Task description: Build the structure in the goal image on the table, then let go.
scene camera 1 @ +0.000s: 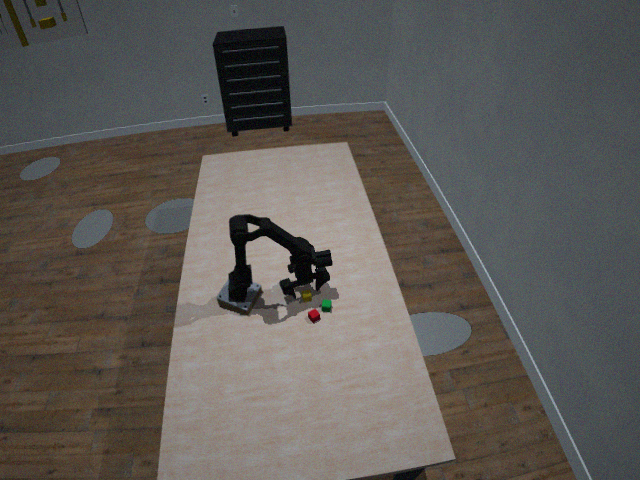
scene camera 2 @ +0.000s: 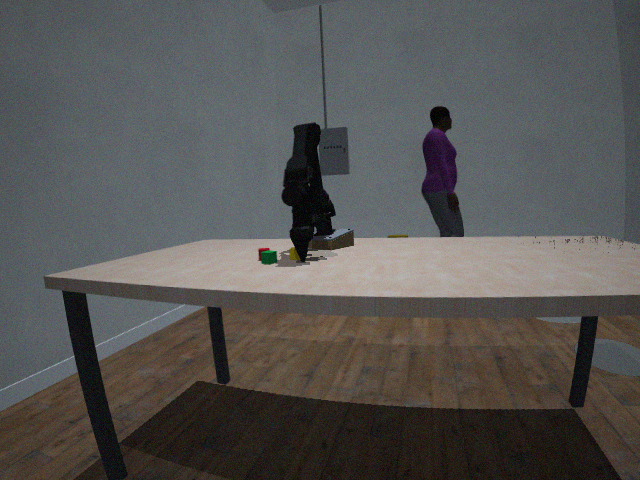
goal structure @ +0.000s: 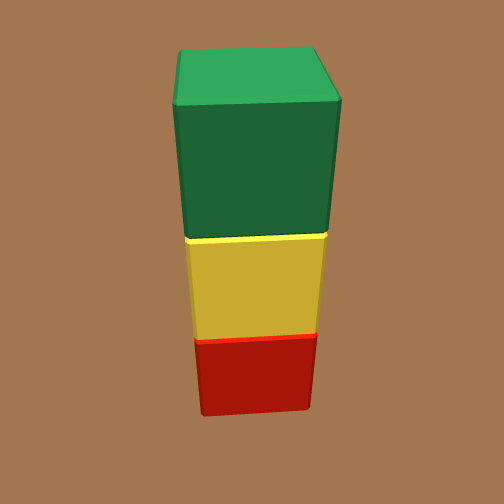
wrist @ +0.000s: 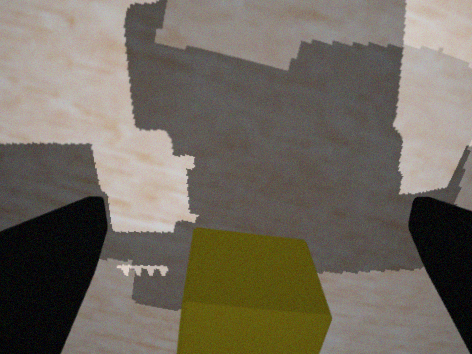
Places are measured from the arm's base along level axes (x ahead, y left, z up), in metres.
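Pixels of known places: gripper, fingertip midpoint: (scene camera 1: 306,294) (scene camera 2: 304,259) (wrist: 261,212); arm's base, link origin: (scene camera 1: 237,294) (scene camera 2: 325,233).
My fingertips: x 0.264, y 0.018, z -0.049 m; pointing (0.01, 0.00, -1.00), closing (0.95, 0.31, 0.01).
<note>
For each thing: its top centre in the pictures, then the offset to it from my fingertips. Level surfaces: height alone.
- yellow cube, top centre: (scene camera 2: 296,247) (scene camera 1: 306,293) 0.002 m ahead, 0.023 m right, 0.033 m up
- green cube, top centre: (scene camera 2: 268,251) (scene camera 1: 326,303) 0.074 m ahead, 0.077 m right, 0.033 m up
- wooden table, surface height: 0.000 m up
A yellow cube (scene camera 1: 307,296) (scene camera 2: 293,254) (wrist: 250,275) sits on the table. In the wrist view it shows low in the middle, between the two black fingers and apart from both. A green cube (scene camera 1: 326,305) (scene camera 2: 268,257) and a red cube (scene camera 1: 313,315) (scene camera 2: 263,253) sit near it on the table, close together. My gripper (scene camera 1: 306,292) (scene camera 2: 302,258) (wrist: 261,212) is open and empty, pointing down with its fingertips low over the table around the yellow cube. In scene camera 2 a finger partly hides the yellow cube.
The arm's base (scene camera 1: 239,298) (scene camera 2: 336,239) stands on the wooden table (scene camera 1: 289,392) (scene camera 2: 439,273). A black drawer cabinet (scene camera 1: 254,82) stands past the table's far end. A person in purple (scene camera 2: 439,160) stands behind the table in scene camera 2.
</note>
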